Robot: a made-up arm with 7 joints. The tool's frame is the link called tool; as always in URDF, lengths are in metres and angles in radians. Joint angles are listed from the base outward.
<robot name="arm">
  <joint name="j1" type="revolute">
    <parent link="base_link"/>
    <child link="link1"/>
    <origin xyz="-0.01 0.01 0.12" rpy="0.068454 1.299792 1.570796"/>
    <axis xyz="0 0 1"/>
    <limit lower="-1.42" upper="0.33"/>
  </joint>
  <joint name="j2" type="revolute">
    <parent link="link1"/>
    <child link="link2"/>
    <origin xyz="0.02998 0.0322 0.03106" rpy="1.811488 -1.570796 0"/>
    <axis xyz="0 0 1"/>
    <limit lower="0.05" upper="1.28"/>
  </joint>
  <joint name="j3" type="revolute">
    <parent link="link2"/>
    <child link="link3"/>
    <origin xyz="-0.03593 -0.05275 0.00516" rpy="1.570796 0 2.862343"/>
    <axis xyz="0 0 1"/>
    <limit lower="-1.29" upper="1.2"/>
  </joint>
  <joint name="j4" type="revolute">
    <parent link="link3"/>
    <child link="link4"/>
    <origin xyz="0 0.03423 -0.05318" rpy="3.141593 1.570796 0"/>
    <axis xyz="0 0 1"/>
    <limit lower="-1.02" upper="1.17"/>
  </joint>
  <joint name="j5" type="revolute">
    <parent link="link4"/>
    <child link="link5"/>
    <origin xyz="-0.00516 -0.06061 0.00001" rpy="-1.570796 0 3.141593"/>
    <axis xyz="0 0 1"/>
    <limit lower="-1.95" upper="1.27"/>
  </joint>
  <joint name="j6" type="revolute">
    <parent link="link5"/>
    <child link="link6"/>
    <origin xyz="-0.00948 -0.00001 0.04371" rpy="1.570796 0 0"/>
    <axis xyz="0 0 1"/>
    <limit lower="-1.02" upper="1"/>
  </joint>
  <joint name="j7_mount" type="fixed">
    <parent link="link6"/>
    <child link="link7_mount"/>
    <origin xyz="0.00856 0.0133 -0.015"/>
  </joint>
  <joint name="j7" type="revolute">
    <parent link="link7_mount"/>
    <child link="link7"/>
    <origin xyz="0.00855 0.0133 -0.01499" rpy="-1.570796 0 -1.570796"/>
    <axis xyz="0 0 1"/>
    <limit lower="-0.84" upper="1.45"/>
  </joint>
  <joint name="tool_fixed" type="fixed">
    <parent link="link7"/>
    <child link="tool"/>
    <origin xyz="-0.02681 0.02 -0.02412" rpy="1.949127 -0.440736 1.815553"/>
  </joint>
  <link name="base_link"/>
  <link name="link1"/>
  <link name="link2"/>
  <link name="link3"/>
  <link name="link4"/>
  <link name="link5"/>
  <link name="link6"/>
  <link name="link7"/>
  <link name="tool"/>
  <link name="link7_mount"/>
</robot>
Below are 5 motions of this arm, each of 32 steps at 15 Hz.
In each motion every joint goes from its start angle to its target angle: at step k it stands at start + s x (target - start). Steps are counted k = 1, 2, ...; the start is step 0. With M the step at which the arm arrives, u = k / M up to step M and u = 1 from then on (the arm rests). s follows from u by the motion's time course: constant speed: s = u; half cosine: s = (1 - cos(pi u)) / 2; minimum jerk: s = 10 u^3 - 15 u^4 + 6 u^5.
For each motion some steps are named. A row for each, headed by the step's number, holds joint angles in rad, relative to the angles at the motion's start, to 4 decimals.
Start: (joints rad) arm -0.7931 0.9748 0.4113 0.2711 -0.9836 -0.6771 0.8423
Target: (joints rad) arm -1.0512 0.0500 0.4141 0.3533 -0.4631 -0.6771 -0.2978
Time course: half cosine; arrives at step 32
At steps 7, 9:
7: -0.0293 -0.1050 0.0003 0.0093 0.0591 0.0000 -0.1294
9: -0.0472 -0.1691 0.0005 0.0150 0.0951 0.0000 -0.2084

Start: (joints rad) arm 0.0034 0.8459 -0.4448 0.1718 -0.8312 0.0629 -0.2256
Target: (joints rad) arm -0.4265 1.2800 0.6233 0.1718 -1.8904 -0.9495 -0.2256
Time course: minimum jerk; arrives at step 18
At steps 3, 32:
3: -0.0153 0.0154 0.0379 0.0000 -0.0376 -0.0359 0.0000
32: -0.4299 0.4341 1.0681 0.0000 -1.0592 -1.0124 0.0000

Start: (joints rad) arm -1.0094 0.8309 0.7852 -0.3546 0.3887 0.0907 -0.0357
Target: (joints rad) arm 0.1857 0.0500 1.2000 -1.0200 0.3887 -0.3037 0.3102
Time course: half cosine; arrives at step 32
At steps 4, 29, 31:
4: 0.0455 -0.0297 0.0158 -0.0253 0.0000 -0.0150 0.0132
29: 1.1694 -0.7641 0.4059 -0.6511 0.0000 -0.3859 0.3385
31: 1.1922 -0.7790 0.4138 -0.6638 0.0000 -0.3935 0.3451

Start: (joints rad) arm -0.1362 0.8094 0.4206 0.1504 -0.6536 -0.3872 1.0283
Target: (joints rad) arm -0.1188 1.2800 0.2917 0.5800 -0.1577 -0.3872 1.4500
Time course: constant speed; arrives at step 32
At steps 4, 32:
4: 0.0022 0.0588 -0.0161 0.0537 0.0620 0.0000 0.0527
32: 0.0174 0.4706 -0.1289 0.4296 0.4959 0.0000 0.4217

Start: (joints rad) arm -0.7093 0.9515 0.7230 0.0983 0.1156 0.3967 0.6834
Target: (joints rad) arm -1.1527 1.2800 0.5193 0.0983 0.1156 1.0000 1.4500
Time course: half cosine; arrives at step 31
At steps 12, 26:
12: -0.1447 0.1072 -0.0665 0.0000 0.0000 0.1969 0.2502
26: -0.4155 0.3079 -0.1909 0.0000 0.0000 0.5654 0.7184

